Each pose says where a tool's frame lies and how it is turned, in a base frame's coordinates. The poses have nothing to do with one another.
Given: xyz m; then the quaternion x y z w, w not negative.
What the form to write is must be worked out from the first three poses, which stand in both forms.
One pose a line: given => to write
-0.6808 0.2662 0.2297 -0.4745 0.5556 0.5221 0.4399 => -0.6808 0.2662 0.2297 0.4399 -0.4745 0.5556 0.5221
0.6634 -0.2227 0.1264 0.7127 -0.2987 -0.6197 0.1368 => 0.6634 -0.2227 0.1264 0.1368 0.7127 -0.2987 -0.6197
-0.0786 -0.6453 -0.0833 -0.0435 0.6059 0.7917 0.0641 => -0.0786 -0.6453 -0.0833 0.0641 -0.0435 0.6059 0.7917
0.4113 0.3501 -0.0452 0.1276 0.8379 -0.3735 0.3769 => 0.4113 0.3501 -0.0452 0.3769 0.1276 0.8379 -0.3735
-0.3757 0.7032 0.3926 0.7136 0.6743 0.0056 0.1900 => -0.3757 0.7032 0.3926 0.1900 0.7136 0.6743 0.0056
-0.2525 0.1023 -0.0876 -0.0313 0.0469 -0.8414 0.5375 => -0.2525 0.1023 -0.0876 0.5375 -0.0313 0.0469 -0.8414
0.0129 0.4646 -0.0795 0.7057 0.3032 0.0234 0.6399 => 0.0129 0.4646 -0.0795 0.6399 0.7057 0.3032 0.0234
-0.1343 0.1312 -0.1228 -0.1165 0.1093 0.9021 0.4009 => -0.1343 0.1312 -0.1228 0.4009 -0.1165 0.1093 0.9021
